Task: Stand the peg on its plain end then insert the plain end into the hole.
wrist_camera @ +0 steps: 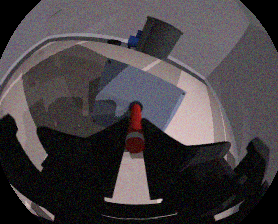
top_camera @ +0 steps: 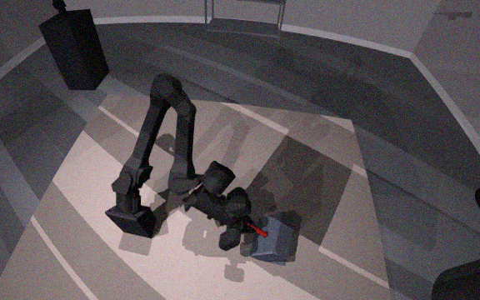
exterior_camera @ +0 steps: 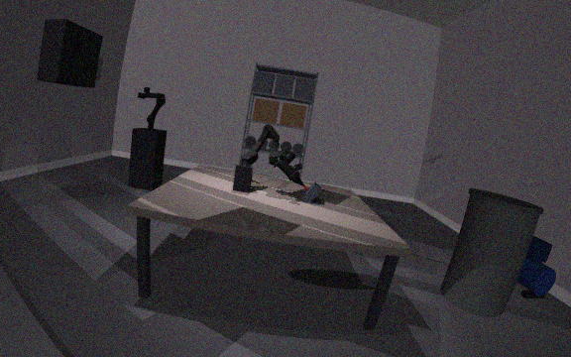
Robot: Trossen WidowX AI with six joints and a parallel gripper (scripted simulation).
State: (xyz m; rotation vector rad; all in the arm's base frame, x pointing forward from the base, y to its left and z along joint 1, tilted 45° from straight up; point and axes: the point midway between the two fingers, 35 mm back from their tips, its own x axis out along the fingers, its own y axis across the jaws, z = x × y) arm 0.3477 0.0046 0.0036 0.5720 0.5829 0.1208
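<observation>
Right now the sloped panel is 6 cm ahead of my gripper tip, 4 cm below it and 1 cm to the right of it. Round my gripper tip: red peg (1 cm behind, 1 cm above).
</observation>
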